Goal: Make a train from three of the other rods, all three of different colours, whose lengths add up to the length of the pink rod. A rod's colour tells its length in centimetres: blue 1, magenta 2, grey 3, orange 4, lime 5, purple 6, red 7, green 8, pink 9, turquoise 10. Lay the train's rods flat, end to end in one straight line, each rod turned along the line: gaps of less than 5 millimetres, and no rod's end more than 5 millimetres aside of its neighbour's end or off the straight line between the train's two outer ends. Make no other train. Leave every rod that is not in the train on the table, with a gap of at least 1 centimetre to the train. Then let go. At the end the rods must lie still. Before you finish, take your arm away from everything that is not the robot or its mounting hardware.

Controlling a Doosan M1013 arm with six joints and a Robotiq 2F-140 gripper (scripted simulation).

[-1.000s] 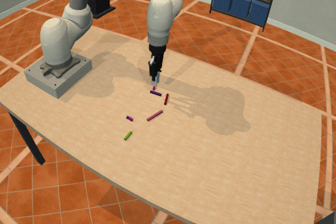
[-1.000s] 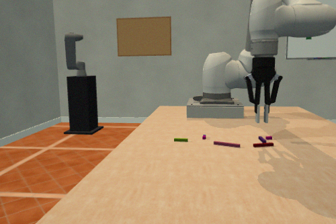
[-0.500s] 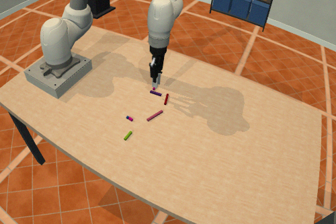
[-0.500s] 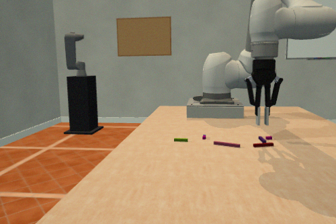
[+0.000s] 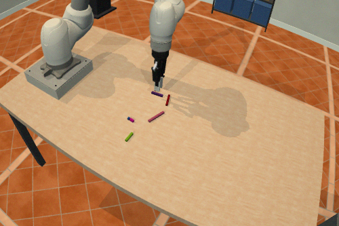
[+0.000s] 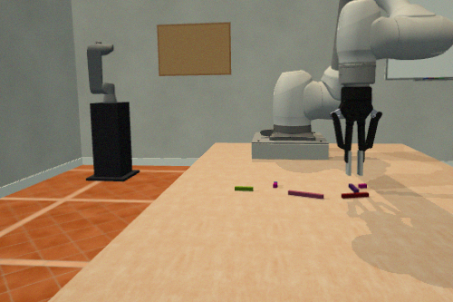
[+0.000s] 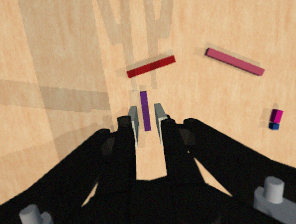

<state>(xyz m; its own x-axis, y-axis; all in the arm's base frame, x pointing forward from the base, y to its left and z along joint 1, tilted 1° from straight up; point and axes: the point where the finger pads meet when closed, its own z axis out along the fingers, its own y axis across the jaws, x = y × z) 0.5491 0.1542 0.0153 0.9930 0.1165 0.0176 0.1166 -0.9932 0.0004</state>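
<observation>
My gripper is now 70 mm above the purple rod. The rest, counted from my hand: pink rod (70 mm ahead, 130 mm to the right, 70 mm below); red rod (60 mm ahead, 10 mm to the right, 70 mm below); blue rod (30 mm behind, 210 mm to the right, 70 mm below).
</observation>
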